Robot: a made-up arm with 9 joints. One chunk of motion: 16 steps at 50 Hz.
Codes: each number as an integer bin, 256 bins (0 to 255) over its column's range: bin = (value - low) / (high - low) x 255, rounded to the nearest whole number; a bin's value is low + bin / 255 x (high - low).
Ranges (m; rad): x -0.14..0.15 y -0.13..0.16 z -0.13..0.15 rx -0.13..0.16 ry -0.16..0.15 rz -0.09..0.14
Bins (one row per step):
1: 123 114 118 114 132 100
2: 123 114 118 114 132 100
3: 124 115 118 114 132 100
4: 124 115 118 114 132 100
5: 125 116 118 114 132 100
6: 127 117 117 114 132 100
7: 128 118 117 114 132 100
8: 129 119 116 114 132 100
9: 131 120 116 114 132 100
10: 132 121 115 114 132 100
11: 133 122 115 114 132 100
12: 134 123 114 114 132 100
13: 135 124 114 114 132 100
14: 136 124 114 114 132 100
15: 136 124 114 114 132 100
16: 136 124 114 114 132 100
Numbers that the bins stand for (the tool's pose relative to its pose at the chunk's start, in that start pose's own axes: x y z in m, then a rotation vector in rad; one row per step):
1: -0.0001 -0.0004 -0.0004 -0.0004 0.0005 0.0002
2: -0.0001 -0.0004 -0.0004 -0.0004 0.0005 0.0002
3: 0.0010 0.0008 -0.0004 -0.0004 0.0005 0.0002
4: 0.0010 0.0008 -0.0004 -0.0004 0.0005 0.0002
5: 0.0022 0.0019 -0.0004 -0.0004 0.0005 0.0002
6: 0.0044 0.0031 -0.0015 -0.0004 0.0005 0.0002
7: 0.0056 0.0042 -0.0015 -0.0004 0.0005 0.0002
8: 0.0067 0.0053 -0.0026 -0.0004 0.0005 0.0002
9: 0.0090 0.0065 -0.0026 -0.0004 0.0005 0.0002
10: 0.0101 0.0076 -0.0037 -0.0004 0.0005 0.0002
11: 0.0113 0.0087 -0.0037 -0.0004 0.0005 0.0002
12: 0.0124 0.0099 -0.0048 -0.0004 0.0005 0.0002
13: 0.0135 0.0110 -0.0048 -0.0004 0.0005 0.0002
14: 0.0147 0.0110 -0.0048 -0.0004 0.0005 0.0002
15: 0.0147 0.0110 -0.0048 -0.0004 0.0005 0.0002
16: 0.0147 0.0110 -0.0048 -0.0004 0.0005 0.0002

